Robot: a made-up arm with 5 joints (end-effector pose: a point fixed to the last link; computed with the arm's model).
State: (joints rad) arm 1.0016 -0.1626 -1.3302 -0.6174 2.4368
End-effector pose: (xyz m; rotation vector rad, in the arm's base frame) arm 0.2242 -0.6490 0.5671 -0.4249 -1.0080 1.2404
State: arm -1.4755 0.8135 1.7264 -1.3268 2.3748
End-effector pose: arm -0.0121 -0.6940 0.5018 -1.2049 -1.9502 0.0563
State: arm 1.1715 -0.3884 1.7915 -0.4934 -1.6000
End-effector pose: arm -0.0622 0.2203 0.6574 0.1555 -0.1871 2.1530
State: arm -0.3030 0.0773 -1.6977 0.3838 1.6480
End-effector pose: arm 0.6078 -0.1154 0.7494 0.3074 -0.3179 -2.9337
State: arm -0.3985 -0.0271 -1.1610 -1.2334 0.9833
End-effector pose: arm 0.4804 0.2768 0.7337 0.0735 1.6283 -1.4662
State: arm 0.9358 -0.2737 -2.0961 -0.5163 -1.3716
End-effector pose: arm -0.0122 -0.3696 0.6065 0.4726 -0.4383 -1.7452
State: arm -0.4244 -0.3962 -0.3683 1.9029 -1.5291
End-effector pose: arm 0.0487 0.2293 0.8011 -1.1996 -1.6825 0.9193
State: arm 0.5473 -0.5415 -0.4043 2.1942 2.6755
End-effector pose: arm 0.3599 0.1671 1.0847 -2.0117 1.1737 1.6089
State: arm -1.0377 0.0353 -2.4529 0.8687 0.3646
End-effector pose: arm 0.4782 -0.0073 0.6054 -0.4991 -0.7645 -1.6396
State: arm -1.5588 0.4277 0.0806 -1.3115 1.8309
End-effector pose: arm -0.5802 0.0429 0.3298 -1.4527 -0.2195 -0.6603
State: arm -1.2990 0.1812 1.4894 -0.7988 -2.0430
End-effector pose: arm -0.2707 -0.3350 0.5473 -0.0096 -0.9701 -1.5591
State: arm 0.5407 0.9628 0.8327 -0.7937 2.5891
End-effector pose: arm -0.1341 0.1578 0.1667 -2.0562 -0.0782 -2.2905
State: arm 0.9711 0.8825 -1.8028 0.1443 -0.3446
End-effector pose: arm 0.1318 -0.5047 0.7261 -1.3401 -0.2874 -2.1482
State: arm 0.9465 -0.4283 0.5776 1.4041 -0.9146
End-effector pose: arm 0.2304 0.2143 0.7483 -0.8706 -1.5625 0.2175
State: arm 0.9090 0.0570 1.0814 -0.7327 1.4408
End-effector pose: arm 0.0461 0.5726 0.6577 -0.5987 0.9083 -1.2330
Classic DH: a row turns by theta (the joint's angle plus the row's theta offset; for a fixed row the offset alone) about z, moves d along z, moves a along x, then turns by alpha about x. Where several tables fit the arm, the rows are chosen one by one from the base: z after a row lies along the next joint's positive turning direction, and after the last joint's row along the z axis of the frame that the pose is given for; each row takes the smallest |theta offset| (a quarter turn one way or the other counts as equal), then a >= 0, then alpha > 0; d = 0 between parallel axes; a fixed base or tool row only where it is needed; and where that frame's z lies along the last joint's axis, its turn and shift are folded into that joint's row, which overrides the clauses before.
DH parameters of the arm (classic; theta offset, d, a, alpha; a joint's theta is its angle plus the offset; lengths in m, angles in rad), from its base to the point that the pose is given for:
base (fixed): 1.2023 0 -0.1083 3.1416
joint 1: -0.3685 -0.749 0.018 1.5708
joint 2: 0 -0.001 0.016 1.5708
joint 3: 1.4763 -0.0618 -0.06 -1.5355
joint 4: -0.0376 -0.4776 -0.035 -1.8128
joint 5: -0.1365 0.169 0.1755 -2.9413
tool (fixed): 3.1052 0.1806 0 0

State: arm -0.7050 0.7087 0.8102 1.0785 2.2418
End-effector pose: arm -0.5923 0.0551 0.4484 0.3477 -0.1170 -0.3614
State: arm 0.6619 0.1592 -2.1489 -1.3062 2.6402
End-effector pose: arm -0.0392 -0.6615 0.5519 -0.6595 -1.2468 0.5046
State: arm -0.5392 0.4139 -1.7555 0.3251 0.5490
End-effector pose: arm 0.4994 0.1087 0.7091 -0.1521 -0.6876 -1.6828
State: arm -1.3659 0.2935 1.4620 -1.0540 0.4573
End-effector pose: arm -0.3291 -0.6000 0.7394 -1.7364 -0.0041 1.7999
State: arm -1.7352 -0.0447 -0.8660 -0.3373 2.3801
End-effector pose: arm -0.3205 0.4755 0.6435 -0.6048 0.4220 -1.5029
